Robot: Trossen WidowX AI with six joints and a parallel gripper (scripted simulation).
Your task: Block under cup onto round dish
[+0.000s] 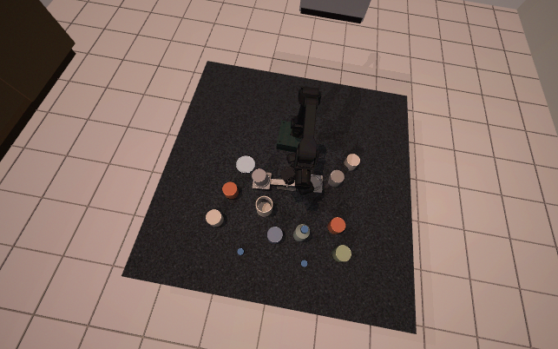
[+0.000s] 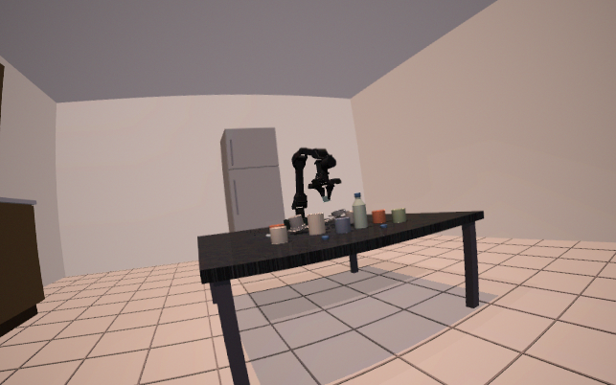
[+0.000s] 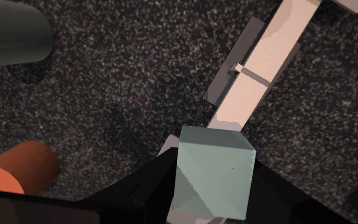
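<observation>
The round white dish is 50 mm behind my gripper tip, 290 mm to the right of it and 150 mm below it. Also, from my gripper tip: balance 10 mm behind, 40 mm to the right, 130 mm below; then pale green block right at my gripper tip; then mug 140 mm ahead, 110 mm to the right, 110 mm below.
</observation>
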